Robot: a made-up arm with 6 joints.
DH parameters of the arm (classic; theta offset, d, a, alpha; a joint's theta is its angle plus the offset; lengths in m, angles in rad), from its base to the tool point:
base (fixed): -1.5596 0 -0.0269 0
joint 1: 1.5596 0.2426 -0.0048 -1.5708
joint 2: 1.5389 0 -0.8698 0
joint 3: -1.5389 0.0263 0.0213 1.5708
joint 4: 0 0.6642 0.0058 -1.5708
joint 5: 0 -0.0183 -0.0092 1.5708
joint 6: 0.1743 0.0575 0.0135 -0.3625
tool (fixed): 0.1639 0.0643 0 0
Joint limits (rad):
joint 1: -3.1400..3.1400
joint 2: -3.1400..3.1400
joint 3: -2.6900..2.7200
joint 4: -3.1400..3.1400
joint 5: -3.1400..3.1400
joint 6: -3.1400..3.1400
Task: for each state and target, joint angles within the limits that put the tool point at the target. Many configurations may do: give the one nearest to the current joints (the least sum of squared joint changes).
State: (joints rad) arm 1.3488 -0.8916 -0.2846 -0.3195 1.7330 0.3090
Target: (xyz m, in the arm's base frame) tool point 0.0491 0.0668 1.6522
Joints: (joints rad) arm 1.2018 -0.2492 0.5354 -0.5700 1.8755 0.2771
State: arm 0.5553 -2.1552 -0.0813 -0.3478 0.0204 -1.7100
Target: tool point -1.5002 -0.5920 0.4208
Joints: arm 0.3839 -1.5899 0.2590 -0.3301 0.0724 -1.6996
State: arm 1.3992 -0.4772 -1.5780 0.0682 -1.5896 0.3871
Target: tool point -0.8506 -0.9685 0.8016
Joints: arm 0.8891 -0.7443 -0.7892 0.0132 -1.2666 0.3150
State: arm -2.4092 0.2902 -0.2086 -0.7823 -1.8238 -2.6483
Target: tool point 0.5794 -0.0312 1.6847
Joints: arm -3.0930 -0.2544 -0.1199 -0.9104 -1.3696 -2.5465
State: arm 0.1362 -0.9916 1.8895 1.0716 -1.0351 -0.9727
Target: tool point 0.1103 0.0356 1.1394
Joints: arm 0.4188 -0.7288 1.9465 1.0077 -0.8052 -0.9507
